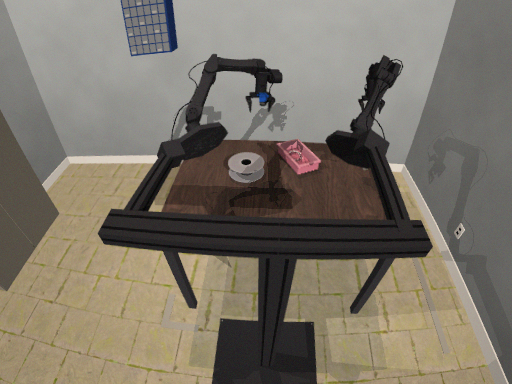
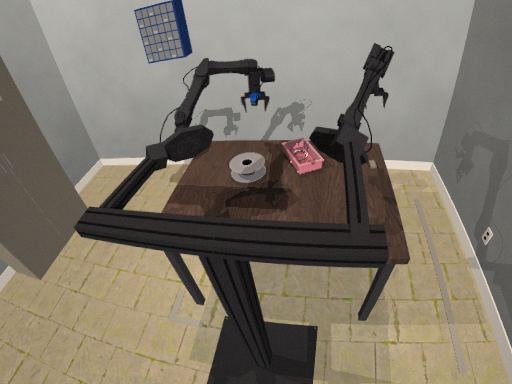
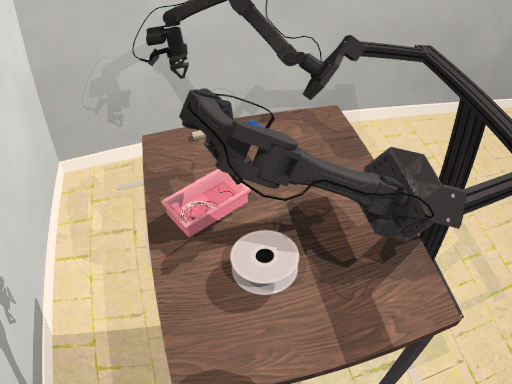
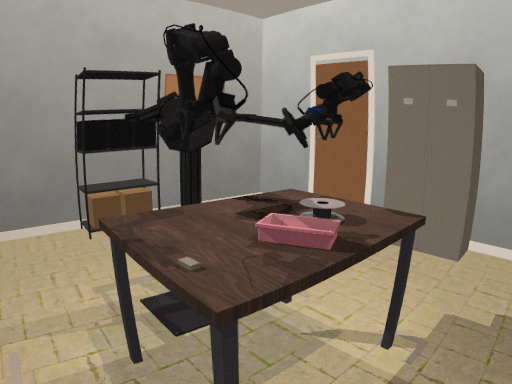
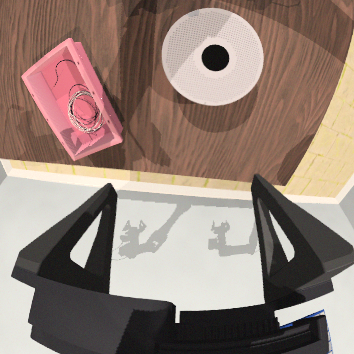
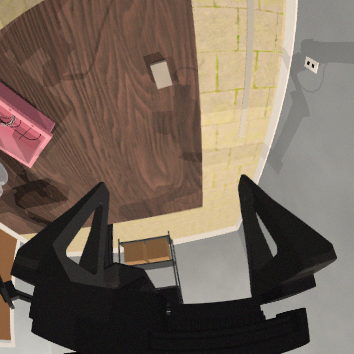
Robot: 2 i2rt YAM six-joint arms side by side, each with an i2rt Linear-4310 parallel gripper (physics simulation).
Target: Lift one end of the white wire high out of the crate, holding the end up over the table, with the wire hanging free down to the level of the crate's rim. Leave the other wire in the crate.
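Frame: origin at the left arm's base, x ahead, y left, z up, level; centimetres.
Seen in the pictures: left gripper, fingertip midpoint: [image 1: 259, 111] [image 2: 255, 111] [image 4: 328, 139] [image 5: 181, 184]; right gripper, fingertip midpoint: [image 2: 375, 108] [image 3: 182, 71] [image 4: 200, 142] [image 6: 170, 183]; left arm's base at its link origin: [image 1: 199, 140] [image 2: 186, 142] [image 3: 399, 194] [image 4: 296, 126]; right arm's base at its link origin: [image 3: 321, 71].
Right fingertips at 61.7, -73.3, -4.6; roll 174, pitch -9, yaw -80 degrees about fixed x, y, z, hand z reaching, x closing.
Offsets run from my right fingertips to a thing's top centre, as dx, dy, dz. "spot": to the spot under its first point. Level surfaces: height alone.
A pink crate @[-9.8, +38.7, -27.6] [image 1: 307, 168] [image 2: 309, 167] [image 3: 220, 212] [image 4: 297, 237] [image 5: 114, 125] stands on the table. The white wire [image 3: 198, 202] [image 5: 70, 114] lies coiled inside, toward one end of the crate. A thin dark wire @[spot: -18.6, +33.0, -33.6] [image 5: 63, 60] also lies in the crate, with a curved length away from the coil; where it crosses the coil is hard to tell. My left gripper [image 1: 260, 109] [image 2: 255, 109] [image 4: 329, 138] [image 5: 181, 184] is open and empty, high above the table. My right gripper [image 1: 372, 110] [image 4: 201, 142] [image 6: 170, 183] is open and empty, also high up, away from the crate.
A grey-white spool @[-28.8, +64.7, -27.4] [image 1: 235, 162] [image 3: 246, 255] [image 4: 307, 202] [image 5: 185, 55] stands on the table @[dz -34.0] [image 3: 200, 320] near the crate. A small beige block @[-3.9, -2.8, -32.5] [image 3: 198, 135] [image 4: 189, 262] [image 6: 161, 76] lies near another table edge. A black frame [image 1: 200, 230] carries both arms.
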